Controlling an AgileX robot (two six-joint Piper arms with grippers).
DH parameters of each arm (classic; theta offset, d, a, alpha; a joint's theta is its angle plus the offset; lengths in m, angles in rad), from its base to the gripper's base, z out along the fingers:
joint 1: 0 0.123 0 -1.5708
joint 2: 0.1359 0 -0.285 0
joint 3: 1.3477 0 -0.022 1.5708
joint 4: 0 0.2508 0 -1.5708
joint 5: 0 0 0.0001 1.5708
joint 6: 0 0.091 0 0
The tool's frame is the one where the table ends.
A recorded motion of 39 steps. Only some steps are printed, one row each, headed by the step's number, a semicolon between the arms.
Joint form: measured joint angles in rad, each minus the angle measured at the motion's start. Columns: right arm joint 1, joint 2, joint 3, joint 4, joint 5, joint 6; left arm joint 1, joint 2, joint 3, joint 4, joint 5, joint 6.
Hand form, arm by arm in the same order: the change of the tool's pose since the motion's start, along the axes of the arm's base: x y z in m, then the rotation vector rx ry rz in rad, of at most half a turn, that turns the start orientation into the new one. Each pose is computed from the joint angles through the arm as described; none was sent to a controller.
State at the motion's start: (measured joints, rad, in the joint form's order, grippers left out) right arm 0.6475 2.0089 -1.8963 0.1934 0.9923 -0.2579; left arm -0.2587 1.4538 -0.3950 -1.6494 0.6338 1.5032
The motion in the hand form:
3: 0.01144 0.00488 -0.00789 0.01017 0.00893 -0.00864; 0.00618 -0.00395 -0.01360 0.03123 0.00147 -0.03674
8: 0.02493 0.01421 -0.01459 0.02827 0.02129 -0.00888; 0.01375 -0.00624 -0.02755 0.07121 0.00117 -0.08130
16: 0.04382 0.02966 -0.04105 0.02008 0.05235 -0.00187; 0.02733 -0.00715 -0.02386 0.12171 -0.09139 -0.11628
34: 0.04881 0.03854 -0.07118 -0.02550 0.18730 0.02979; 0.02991 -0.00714 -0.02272 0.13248 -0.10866 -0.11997
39: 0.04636 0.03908 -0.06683 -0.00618 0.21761 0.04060; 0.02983 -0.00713 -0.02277 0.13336 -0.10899 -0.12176
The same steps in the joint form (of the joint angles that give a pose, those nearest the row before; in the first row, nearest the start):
3: -0.0087 0.0512 -0.0519 0.0135 0.0018 0.0000; -0.0138 0.0805 -0.0136 -0.0446 -0.0070 0.0989
8: -0.0137 0.1258 -0.1504 0.0353 0.0253 0.0000; -0.0174 0.1626 -0.0371 -0.0591 -0.0146 0.1838
16: -0.0137 0.2563 -0.2826 0.0473 0.0576 0.0000; -0.0174 0.1742 -0.0827 -0.0629 -0.0522 0.2696
34: -0.0150 0.3711 -0.3959 0.0909 0.1957 0.0004; -0.0174 0.1742 -0.0914 -0.0629 -0.0618 0.2825
39: -0.0174 0.3710 -0.4115 0.1257 0.2264 -0.0014; -0.0174 0.1742 -0.0914 -0.0609 -0.0618 0.2825

